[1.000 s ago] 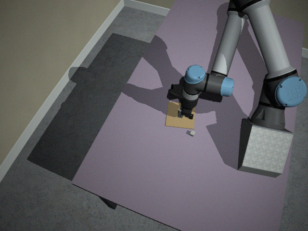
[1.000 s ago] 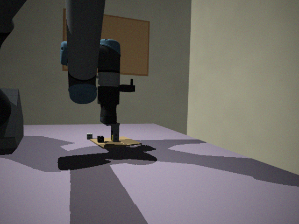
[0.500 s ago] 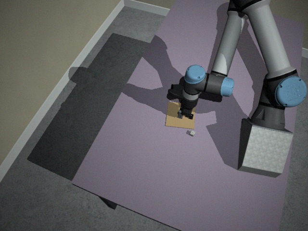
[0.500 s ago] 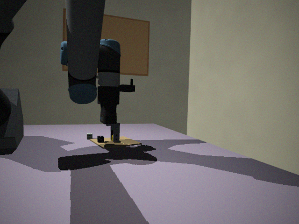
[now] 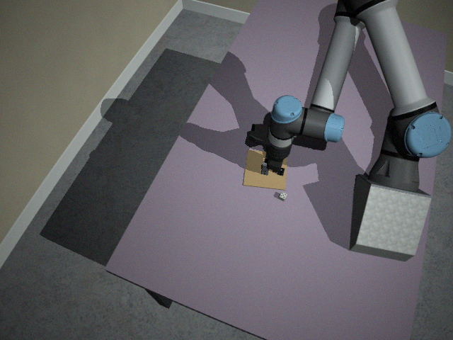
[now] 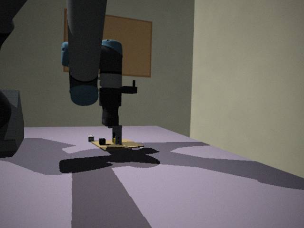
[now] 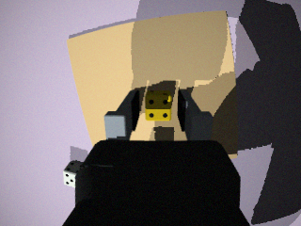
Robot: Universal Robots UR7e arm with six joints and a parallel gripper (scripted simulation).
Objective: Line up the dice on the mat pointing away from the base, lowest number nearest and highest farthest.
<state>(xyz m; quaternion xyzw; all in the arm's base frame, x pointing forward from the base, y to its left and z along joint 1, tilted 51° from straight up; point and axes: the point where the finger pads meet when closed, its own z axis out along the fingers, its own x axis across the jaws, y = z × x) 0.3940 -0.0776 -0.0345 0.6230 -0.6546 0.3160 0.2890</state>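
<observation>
My gripper is now 1 cm above the yellow die. The rest, counted from my hand: white die: 9 cm to the left, 7 cm behind, 1 cm below; tan mat: 2 cm below; black die: 5 cm behind, 1 cm below.
</observation>
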